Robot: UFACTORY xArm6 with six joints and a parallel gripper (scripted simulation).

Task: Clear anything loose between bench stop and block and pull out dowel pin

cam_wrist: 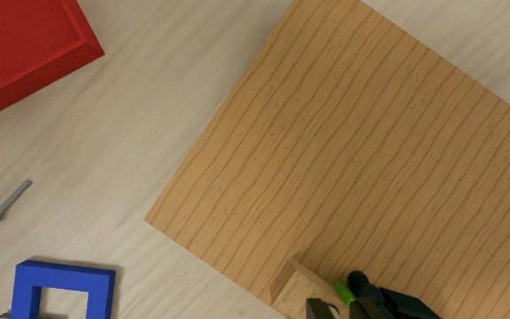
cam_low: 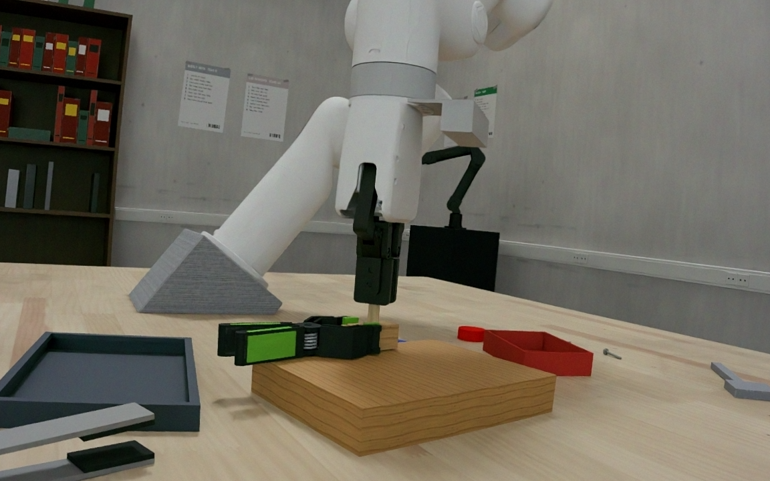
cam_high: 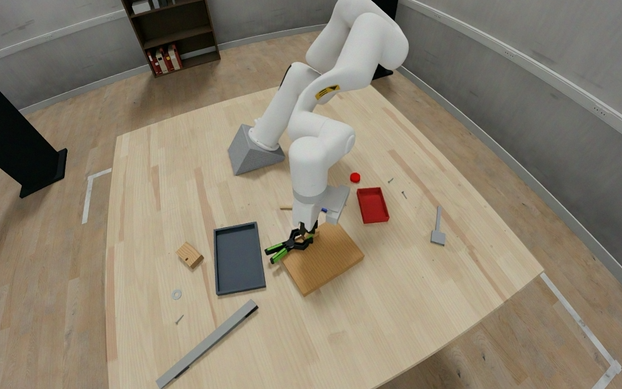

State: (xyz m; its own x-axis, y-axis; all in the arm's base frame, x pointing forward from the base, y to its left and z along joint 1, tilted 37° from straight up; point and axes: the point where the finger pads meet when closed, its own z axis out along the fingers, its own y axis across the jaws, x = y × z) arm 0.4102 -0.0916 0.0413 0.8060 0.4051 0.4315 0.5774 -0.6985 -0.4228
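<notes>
The dowel pin is 2 cm below my hand. From my hand the other things lie so: loose dowel: 13 cm behind, 1 cm to the left, 9 cm below; bench board: 6 cm ahead, 1 cm to the right, 7 cm below; small wooden block: 5 cm below.
</notes>
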